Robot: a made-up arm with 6 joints.
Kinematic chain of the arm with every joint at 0, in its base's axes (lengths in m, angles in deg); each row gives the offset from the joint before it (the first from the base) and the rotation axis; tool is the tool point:
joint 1: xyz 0 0 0.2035 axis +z
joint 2: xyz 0 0.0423 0 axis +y
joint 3: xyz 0 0 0.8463 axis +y
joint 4: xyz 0 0 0.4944 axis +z
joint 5: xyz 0 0 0 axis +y
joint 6: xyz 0 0 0.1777 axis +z
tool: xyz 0 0 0
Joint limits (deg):
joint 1: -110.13..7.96
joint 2: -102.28..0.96
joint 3: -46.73..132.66
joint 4: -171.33..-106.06
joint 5: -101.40..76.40
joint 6: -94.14..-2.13
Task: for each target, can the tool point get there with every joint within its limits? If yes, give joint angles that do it. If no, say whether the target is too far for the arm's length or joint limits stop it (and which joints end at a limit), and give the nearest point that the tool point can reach.
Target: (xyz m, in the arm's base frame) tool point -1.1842 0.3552 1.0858
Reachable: yes | joints -14.52 -54.66 -0.39 -154.44 -3.47 -68.51
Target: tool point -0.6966 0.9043 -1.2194
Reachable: no: too far | nearest point -0.6689 0.8683 -0.5771 | short by 0.644 m
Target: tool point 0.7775 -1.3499 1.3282
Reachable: no: too far | nearest point 0.3380 -0.5869 1.1693 | short by 0.895 m
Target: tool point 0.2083 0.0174 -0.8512
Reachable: no: joint limits stop it (at a limit: joint 1, joint 2, joint 3, joint 4, joint 5) | nearest point 0.3445 0.8926 -0.5241 | short by 0.944 m
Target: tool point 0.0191 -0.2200 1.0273
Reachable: yes | joints -64.67 -27.58 118.36 -124.48 54.44 -25.22
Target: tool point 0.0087 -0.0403 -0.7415
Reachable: no: joint limits stop it (at a limit: joint 1, joint 2, joint 3, joint 4, joint 5) | nearest point -0.9497 -0.1164 -0.5241 | short by 0.986 m
